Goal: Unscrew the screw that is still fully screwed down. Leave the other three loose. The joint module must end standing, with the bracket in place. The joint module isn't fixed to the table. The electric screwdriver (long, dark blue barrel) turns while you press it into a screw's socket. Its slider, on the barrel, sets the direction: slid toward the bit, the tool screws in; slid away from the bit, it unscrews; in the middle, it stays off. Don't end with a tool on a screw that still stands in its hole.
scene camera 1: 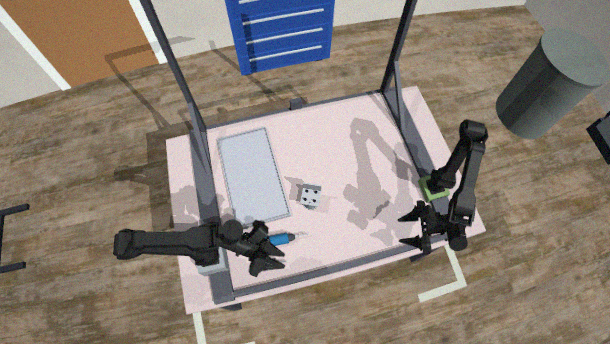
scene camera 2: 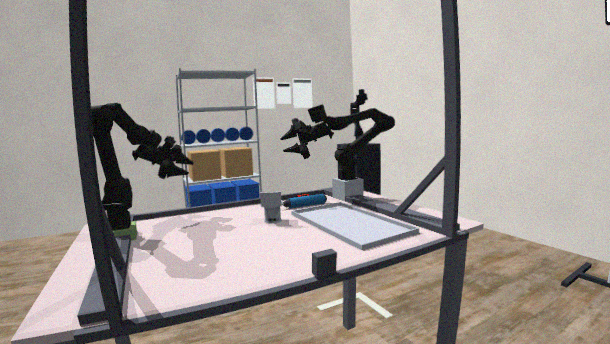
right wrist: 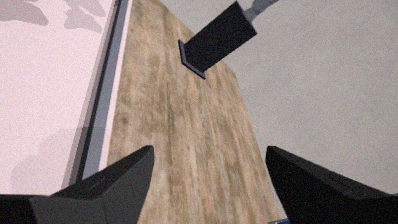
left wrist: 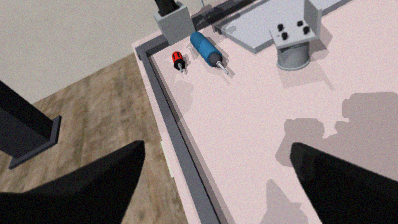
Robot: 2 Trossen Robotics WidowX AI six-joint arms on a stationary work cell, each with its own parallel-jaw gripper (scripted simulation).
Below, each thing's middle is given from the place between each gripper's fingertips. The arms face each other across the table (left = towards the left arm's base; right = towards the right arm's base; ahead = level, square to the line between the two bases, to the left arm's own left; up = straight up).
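The shallow grey tray (scene camera 1: 255,189) is 450 mm behind my left gripper (scene camera 1: 398,230), 440 mm to the right of it and 190 mm below it. As for the grey joint module (left wrist: 295,57), my left gripper is 260 mm past the module, 250 mm to the left of it and 170 mm above it.
Counted from my right hand (scene camera 1: 284,261), the shallow grey tray is 40 cm behind and 25 cm below. My right hand itself is 21 cm past the grey joint module, and it is also 19 cm to the right of the module and 23 cm above it.
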